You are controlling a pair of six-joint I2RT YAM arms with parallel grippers.
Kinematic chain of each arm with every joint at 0, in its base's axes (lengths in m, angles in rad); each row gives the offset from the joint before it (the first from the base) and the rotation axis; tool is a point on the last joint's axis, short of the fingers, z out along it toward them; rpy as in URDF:
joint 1: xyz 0 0 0.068 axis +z
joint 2: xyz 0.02 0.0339 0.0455 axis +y
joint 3: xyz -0.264 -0.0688 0 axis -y
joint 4: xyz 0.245 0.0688 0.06 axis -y
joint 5: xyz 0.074 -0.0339 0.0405 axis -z
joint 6: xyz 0.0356 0 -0.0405 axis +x
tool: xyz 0 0 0 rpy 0 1.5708 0
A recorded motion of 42 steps. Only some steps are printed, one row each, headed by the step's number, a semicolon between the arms.
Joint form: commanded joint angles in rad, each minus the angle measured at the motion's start. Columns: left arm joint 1, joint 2, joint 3, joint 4, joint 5, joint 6; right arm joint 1, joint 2, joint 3, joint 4, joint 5, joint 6.
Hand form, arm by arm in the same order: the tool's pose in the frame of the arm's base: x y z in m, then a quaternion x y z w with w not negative. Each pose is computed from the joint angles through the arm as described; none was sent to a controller.
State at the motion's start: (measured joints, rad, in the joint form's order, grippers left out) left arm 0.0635 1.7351 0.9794 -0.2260 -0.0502 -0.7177; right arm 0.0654 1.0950 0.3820 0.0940 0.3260 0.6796
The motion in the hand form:
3: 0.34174 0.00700 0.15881 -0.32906 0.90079 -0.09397 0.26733; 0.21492 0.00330 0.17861 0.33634 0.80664 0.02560 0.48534
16: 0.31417 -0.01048 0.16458 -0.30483 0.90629 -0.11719 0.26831; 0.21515 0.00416 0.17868 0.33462 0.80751 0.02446 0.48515
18: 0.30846 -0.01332 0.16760 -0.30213 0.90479 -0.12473 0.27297; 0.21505 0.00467 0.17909 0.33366 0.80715 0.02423 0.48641
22: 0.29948 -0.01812 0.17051 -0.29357 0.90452 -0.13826 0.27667; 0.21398 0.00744 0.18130 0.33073 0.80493 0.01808 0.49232
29: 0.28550 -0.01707 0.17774 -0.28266 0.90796 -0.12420 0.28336; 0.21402 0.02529 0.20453 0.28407 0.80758 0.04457 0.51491
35: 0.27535 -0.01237 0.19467 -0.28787 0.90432 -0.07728 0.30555; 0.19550 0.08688 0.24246 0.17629 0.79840 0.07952 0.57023
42: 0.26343 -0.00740 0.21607 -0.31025 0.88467 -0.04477 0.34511; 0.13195 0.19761 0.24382 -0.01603 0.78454 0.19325 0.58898
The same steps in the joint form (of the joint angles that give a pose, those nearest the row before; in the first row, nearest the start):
3: -0.0425 -0.0038 0.0010 -0.0193 0.0550 0.0368; 0.0066 -0.0043 0.0229 -0.0043 0.0231 -0.0038
16: -0.0932 -0.1182 -0.1066 -0.0072 0.0825 0.0292; 0.0111 -0.0027 0.0245 -0.0058 0.0268 -0.0054
18: -0.1022 -0.1483 -0.1284 -0.0004 0.0889 0.0223; 0.0140 -0.0044 0.0245 -0.0051 0.0296 -0.0063
22: -0.1173 -0.1911 -0.1631 0.0097 0.1065 0.0180; 0.0314 -0.0148 0.0256 -0.0093 0.0561 -0.0094
29: -0.1191 -0.2609 -0.1961 -0.0255 0.0829 0.0478; 0.1133 -0.0667 0.0775 -0.0503 0.0523 -0.0443
35: -0.1172 -0.3351 -0.1888 -0.0973 -0.0180 0.0702; 0.4392 -0.1319 0.1551 -0.0732 0.2192 -0.1049
42: -0.1142 -0.4292 -0.1882 -0.1360 -0.1177 0.0533; 1.0155 0.0007 0.1781 0.1289 0.3927 -0.1733

